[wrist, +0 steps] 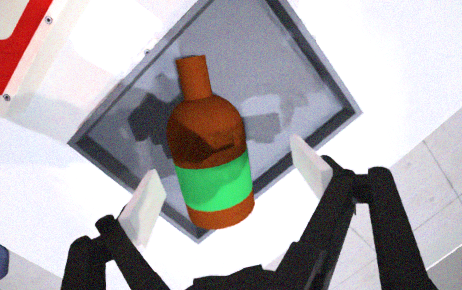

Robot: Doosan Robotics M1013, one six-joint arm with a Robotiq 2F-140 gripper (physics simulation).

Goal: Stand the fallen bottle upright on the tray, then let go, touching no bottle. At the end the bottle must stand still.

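Places are measured from the arm's base along level axes (x ahead, y left, z up), in millimetres.
Pixels of known places: gripper, fingertip midpoint: (225, 166).
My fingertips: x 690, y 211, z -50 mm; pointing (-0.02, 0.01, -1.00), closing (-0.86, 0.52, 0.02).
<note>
Behind a point stands the place of what it marks.
The brown bottle (210, 130) @(x 669, y 172, z -30 mm) with a green label lies on its side in the grey tray (320, 65) @(x 554, y 217, z -90 mm). Its neck points to the top of the wrist view. Its base is toward the bottom and overlaps the tray's near corner area in the picture. My gripper (225, 166) @(x 690, y 211, z -50 mm) is open and empty. Its two pale fingertips show on either side of the bottle's lower half, with a gap on each side. How high the fingertips are above the tray is hard to tell.
A red object (22, 45) @(x 736, y 8, z -74 mm) with a pale border and screws is at the upper left. The tray's raised rim surrounds the bottle. A white surface lies around the tray, with floor tiles beyond its edge at the right. A blue thing (3, 262) shows partly at the lower left edge.
</note>
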